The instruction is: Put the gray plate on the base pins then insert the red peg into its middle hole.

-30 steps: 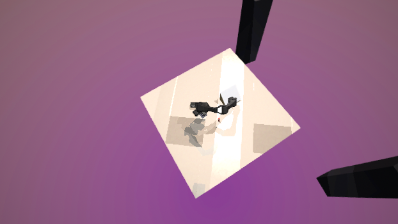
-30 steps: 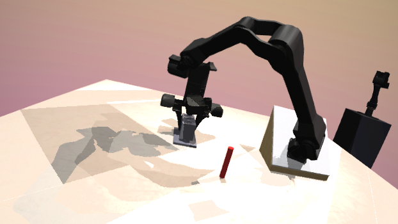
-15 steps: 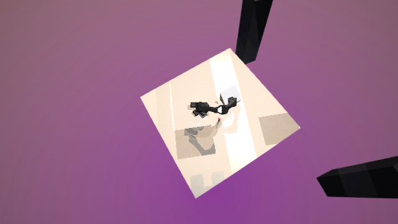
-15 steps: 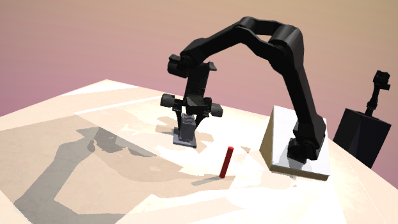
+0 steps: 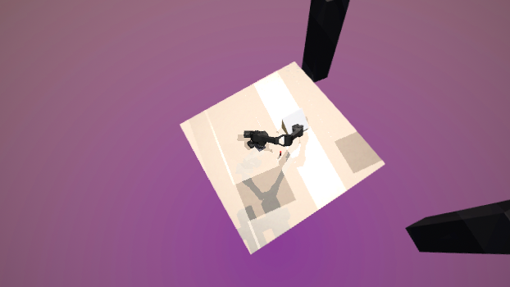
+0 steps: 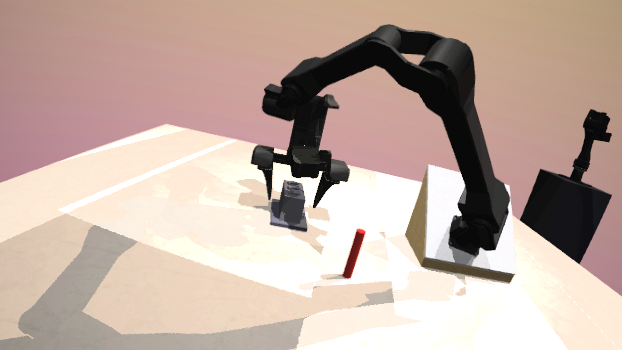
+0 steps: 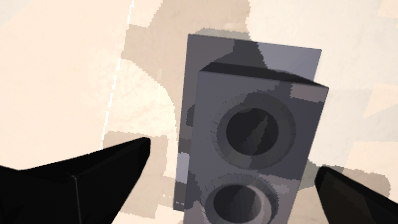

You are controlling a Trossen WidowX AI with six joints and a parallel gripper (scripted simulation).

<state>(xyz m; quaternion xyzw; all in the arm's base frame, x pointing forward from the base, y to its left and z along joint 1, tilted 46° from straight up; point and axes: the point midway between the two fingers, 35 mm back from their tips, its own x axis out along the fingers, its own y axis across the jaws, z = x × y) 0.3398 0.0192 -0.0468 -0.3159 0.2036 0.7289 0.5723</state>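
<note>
Right now the gray plate is 20 mm above my gripper tip. The rest, counted from my gripper tip: red peg 170 mm to the left, 130 mm behind, 10 mm above.
</note>
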